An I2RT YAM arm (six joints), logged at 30 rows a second.
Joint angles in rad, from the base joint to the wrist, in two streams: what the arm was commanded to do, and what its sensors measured. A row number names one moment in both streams.
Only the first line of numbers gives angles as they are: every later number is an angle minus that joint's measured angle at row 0.
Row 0, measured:
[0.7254, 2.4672, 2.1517, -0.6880, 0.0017, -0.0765]
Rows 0 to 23, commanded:
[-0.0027, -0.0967, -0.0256, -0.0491, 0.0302, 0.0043]
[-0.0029, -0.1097, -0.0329, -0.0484, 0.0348, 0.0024]
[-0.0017, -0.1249, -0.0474, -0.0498, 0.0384, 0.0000]
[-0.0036, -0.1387, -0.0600, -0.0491, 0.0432, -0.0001]
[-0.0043, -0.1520, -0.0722, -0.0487, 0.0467, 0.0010]
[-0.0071, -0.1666, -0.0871, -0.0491, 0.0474, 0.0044]
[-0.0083, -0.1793, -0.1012, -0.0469, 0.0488, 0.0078]
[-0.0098, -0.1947, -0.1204, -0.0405, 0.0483, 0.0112]
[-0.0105, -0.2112, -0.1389, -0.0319, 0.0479, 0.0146]
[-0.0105, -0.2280, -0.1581, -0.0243, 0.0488, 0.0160]
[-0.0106, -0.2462, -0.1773, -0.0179, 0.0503, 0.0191]
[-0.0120, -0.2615, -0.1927, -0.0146, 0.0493, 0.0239]
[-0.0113, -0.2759, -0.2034, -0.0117, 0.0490, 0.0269]
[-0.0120, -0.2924, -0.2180, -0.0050, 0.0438, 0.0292]
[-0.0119, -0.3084, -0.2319, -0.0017, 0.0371, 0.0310]
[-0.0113, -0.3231, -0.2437, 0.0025, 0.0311, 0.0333]
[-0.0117, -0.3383, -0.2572, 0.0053, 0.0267, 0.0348]
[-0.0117, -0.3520, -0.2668, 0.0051, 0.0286, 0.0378]
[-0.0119, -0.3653, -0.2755, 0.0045, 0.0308, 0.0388]
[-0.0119, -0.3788, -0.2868, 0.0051, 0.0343, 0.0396]
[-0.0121, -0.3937, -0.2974, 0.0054, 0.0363, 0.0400]
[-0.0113, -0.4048, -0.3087, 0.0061, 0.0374, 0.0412]
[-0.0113, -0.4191, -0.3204, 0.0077, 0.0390, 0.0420]
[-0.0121, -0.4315, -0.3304, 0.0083, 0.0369, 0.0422]
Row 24, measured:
[-0.0084, -0.3681, -0.3113, 0.0080, 0.0302, 0.0164]
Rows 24 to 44, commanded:
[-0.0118, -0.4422, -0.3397, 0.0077, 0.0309, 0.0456]
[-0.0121, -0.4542, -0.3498, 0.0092, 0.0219, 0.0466]
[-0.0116, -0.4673, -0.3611, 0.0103, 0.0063, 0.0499]
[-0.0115, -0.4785, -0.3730, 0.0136, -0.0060, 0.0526]
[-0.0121, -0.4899, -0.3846, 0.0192, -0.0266, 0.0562]
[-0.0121, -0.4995, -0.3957, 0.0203, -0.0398, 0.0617]
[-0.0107, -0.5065, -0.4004, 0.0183, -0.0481, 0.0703]
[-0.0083, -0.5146, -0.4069, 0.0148, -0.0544, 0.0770]
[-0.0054, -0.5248, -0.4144, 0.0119, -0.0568, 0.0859]
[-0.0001, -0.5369, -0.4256, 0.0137, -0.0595, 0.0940]
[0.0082, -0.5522, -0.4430, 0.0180, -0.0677, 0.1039]
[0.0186, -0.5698, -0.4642, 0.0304, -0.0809, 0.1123]
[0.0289, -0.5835, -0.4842, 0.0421, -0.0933, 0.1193]
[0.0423, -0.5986, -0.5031, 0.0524, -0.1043, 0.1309]
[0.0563, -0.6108, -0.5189, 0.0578, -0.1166, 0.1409]
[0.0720, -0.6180, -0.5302, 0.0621, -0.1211, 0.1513]
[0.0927, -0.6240, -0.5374, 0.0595, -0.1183, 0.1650]
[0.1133, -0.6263, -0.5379, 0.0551, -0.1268, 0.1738]
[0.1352, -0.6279, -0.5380, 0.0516, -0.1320, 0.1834]
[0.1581, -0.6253, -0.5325, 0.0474, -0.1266, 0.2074]
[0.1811, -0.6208, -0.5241, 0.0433, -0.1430, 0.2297]
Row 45, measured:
[0.1339, -0.5913, -0.5321, 0.0469, -0.1087, 0.1499]
